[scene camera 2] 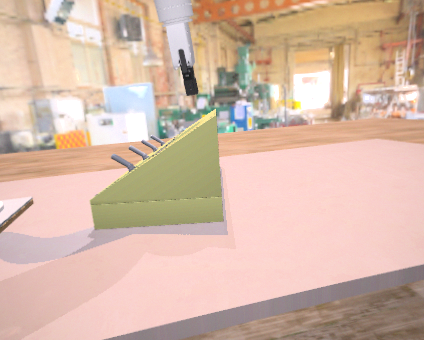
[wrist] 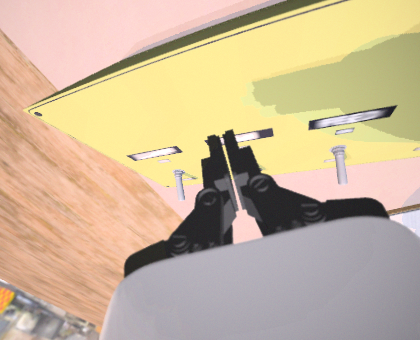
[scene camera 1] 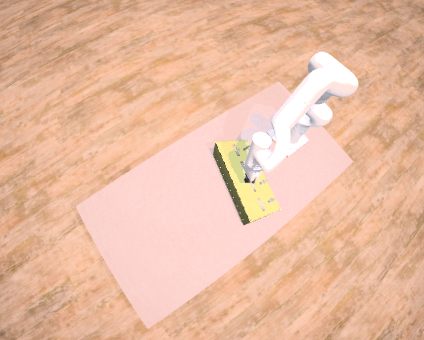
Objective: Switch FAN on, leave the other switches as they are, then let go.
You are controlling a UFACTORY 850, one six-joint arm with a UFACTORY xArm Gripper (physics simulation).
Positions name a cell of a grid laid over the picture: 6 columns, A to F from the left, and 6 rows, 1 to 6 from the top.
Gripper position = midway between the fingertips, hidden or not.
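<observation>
Yellow-green wedge-shaped switch box (scene camera 2: C4), visible too at (scene camera 1: D4) and (wrist: E2). Gripper (scene camera 2: C2), visible too at (wrist: D3).
</observation>
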